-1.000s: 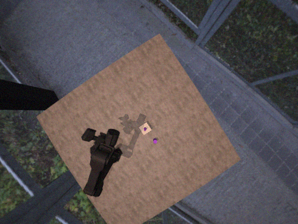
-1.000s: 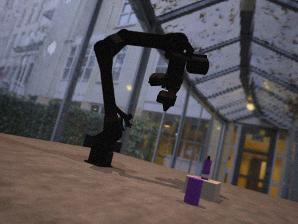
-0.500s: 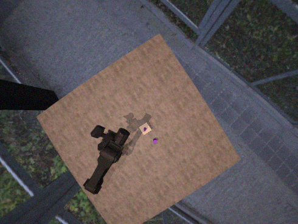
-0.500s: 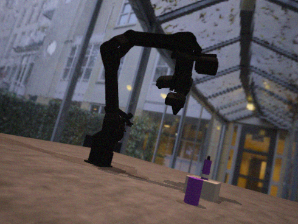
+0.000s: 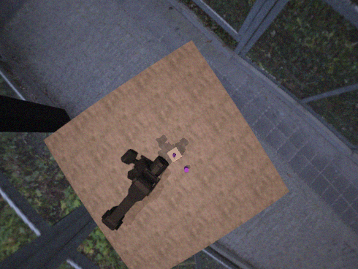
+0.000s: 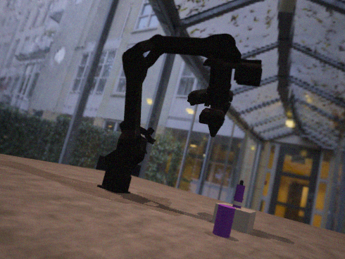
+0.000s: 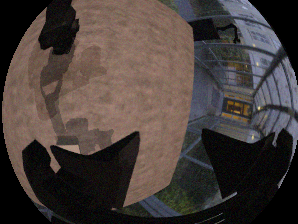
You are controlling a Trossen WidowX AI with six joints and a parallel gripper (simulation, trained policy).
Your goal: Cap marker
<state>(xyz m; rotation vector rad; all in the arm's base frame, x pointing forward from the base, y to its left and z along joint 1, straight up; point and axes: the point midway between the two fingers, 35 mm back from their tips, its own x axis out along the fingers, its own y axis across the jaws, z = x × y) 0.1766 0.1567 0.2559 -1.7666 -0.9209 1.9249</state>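
Right now my gripper tip is 150 mm short of the purple cap, 260 mm to the left of it and 210 mm above it. The rest, counted from my gripper tip: pale holder block (140 mm ahead, 140 mm to the right, 210 mm below); purple marker (140 mm ahead, 140 mm to the right, 150 mm below).
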